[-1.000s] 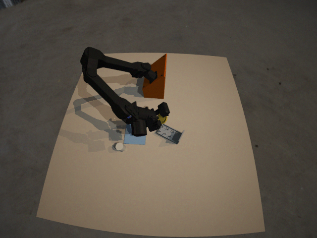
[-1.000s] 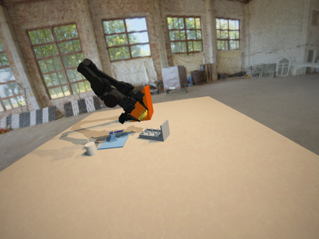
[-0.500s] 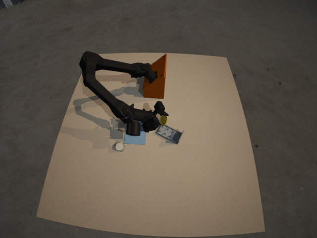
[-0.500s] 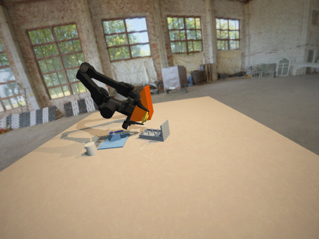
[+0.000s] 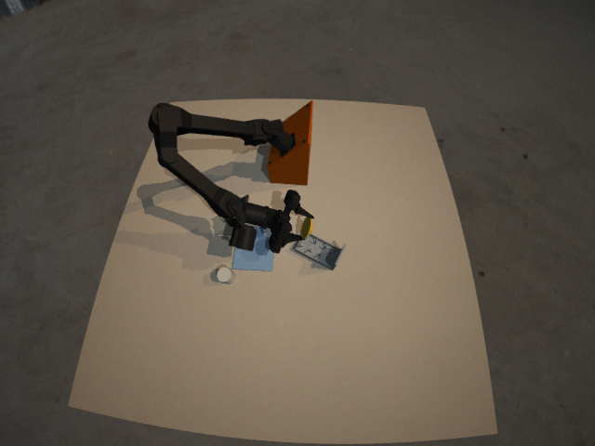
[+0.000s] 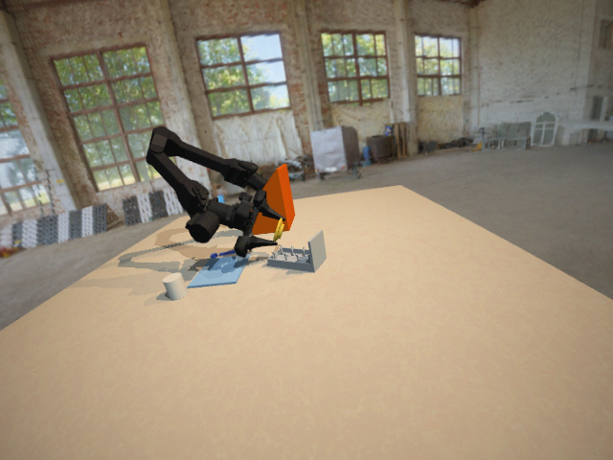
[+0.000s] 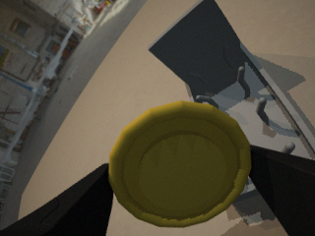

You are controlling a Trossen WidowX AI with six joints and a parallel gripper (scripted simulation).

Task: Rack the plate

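Right now the grey dish rack is 5 cm below my gripper tip, 5 cm ahead of it and 3 cm to the left of it. The rest, counted from my gripper tip: white cup 27 cm to the right, 12 cm ahead, 5 cm below; blue spoon 21 cm to the right, 8 cm behind, 7 cm below; yellow plate 1 cm to the right.
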